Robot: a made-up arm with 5 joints.
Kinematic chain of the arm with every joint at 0, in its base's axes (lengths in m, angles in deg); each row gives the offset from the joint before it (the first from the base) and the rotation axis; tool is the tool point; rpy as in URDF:
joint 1: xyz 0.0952 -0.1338 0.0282 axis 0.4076 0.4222 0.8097
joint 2: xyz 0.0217 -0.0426 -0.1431 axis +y
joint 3: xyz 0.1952 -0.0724 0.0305 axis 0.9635 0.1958 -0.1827
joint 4: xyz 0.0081 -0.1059 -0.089 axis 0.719 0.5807 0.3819
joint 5: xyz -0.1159 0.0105 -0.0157 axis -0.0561 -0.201 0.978
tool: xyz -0.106 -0.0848 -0.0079 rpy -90 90 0
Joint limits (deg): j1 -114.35..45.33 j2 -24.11..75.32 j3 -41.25..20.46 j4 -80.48..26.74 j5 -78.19..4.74
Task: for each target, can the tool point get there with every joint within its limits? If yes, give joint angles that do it. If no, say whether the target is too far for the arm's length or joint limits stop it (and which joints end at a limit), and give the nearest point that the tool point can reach.
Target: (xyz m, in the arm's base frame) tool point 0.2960 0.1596 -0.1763
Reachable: no: joint limits stop it (at a limit: joint 2, joint 3, joint 4, joint 5) | nearest point 0.1783 0.0296 -0.3530 | short by 0.249 m
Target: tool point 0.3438 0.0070 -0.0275
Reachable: no: joint limits stop it (at a limit: joint 1, joint 3, joint 4, joint 5) | nearest point 0.2127 -0.2189 -0.1647 | short by 0.295 m
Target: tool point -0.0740 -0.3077 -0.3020
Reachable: yes | joints -4.78 62.47 -4.05 -66.39 -65.05
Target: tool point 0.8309 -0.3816 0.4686
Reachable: no: too far | nearest point 0.2716 -0.4432 -0.1190 | short by 0.814 m
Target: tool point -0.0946 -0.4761 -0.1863
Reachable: yes | joints -42.21 45.96 -23.28 -68.59 -12.09
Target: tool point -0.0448 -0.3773 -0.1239
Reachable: yes | joints -101.31 -2.96 -4.67 -25.25 -63.99
